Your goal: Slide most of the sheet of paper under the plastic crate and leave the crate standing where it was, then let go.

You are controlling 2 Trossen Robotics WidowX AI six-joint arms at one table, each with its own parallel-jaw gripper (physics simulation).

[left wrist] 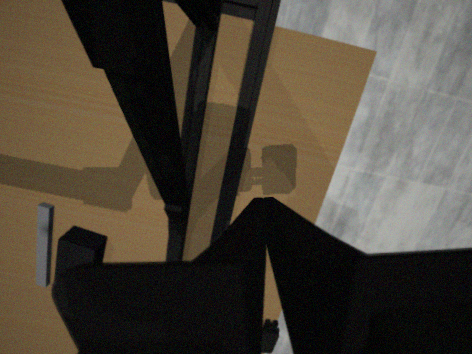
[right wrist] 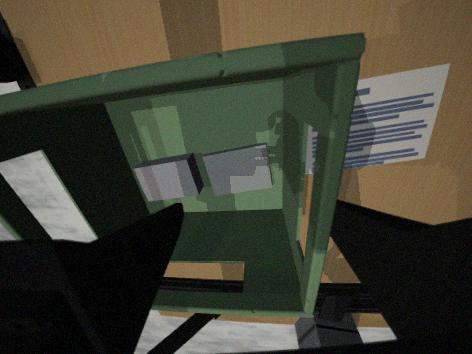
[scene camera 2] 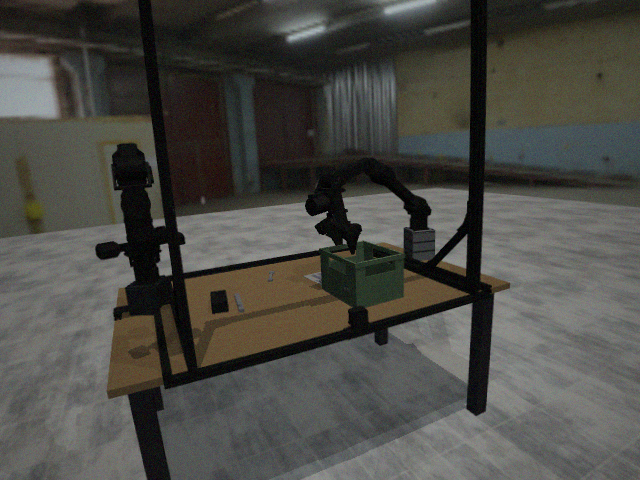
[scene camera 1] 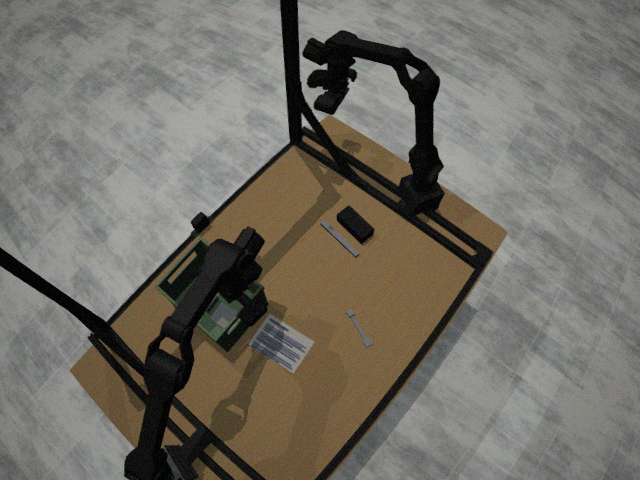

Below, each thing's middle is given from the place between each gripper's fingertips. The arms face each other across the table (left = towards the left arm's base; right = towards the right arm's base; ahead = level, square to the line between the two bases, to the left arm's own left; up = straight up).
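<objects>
Green plastic crate (scene camera 2: pixel 362 280): 63 cm to the right of my left hand, 11 cm ahead of it and 12 cm below it. Relative to the crate, my right gripper is 1 cm to the left, 7 cm past and 5 cm above.
</objects>
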